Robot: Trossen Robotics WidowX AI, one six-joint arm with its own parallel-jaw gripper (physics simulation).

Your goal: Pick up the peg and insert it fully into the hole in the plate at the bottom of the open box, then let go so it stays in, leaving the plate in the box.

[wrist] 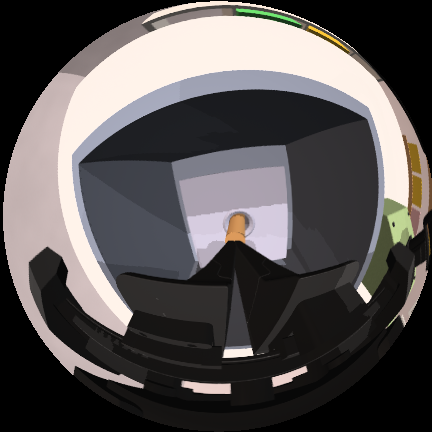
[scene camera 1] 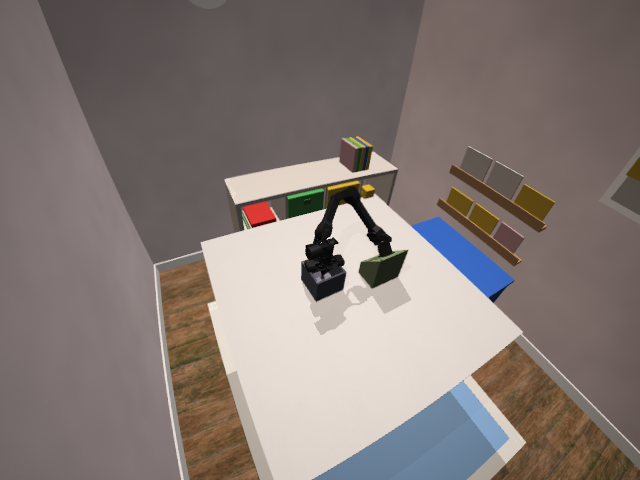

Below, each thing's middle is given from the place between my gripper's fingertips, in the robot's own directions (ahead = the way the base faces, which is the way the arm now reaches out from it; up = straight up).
I see the dark box (scene camera 1: 319,290) 20 mm below my hand, 10 mm to the right of it and 10 mm behind it. Also, from my hand: pale plate (wrist: 210,200) 50 mm below, 10 mm to the right, 10 mm behind.
